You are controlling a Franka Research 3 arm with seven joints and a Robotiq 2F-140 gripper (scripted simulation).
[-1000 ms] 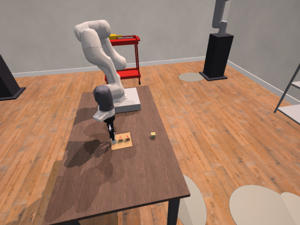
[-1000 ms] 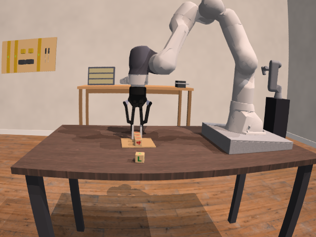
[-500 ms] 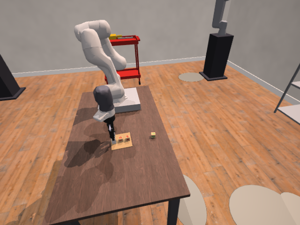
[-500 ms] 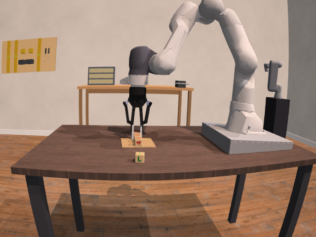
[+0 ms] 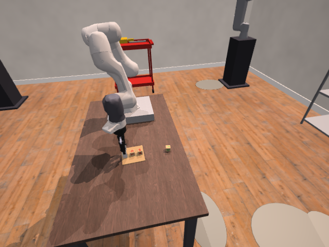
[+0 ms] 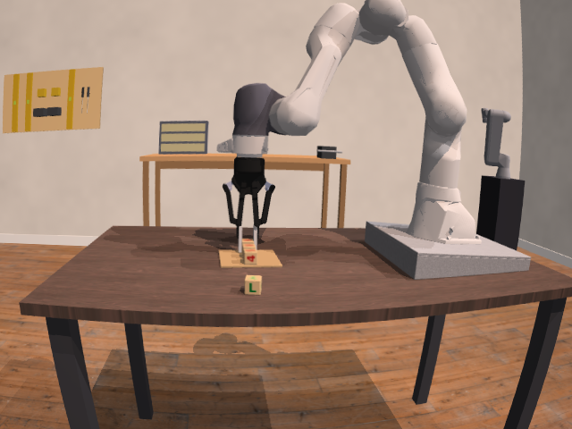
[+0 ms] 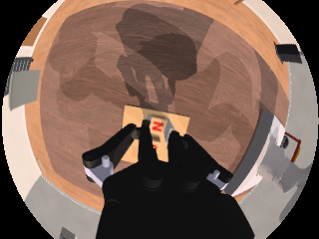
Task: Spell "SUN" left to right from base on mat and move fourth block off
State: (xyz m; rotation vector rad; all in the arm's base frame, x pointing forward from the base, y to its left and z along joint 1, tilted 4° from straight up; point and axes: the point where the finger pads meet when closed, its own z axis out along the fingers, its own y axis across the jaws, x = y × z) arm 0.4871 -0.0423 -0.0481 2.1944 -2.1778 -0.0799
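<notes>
Right now my hand is 2 cm above the N block. Also, from my hand: mat: 5 cm to the left, 4 cm below; then S block: 10 cm to the left, 2 cm below; then U block: 5 cm to the left, 2 cm below.
</notes>
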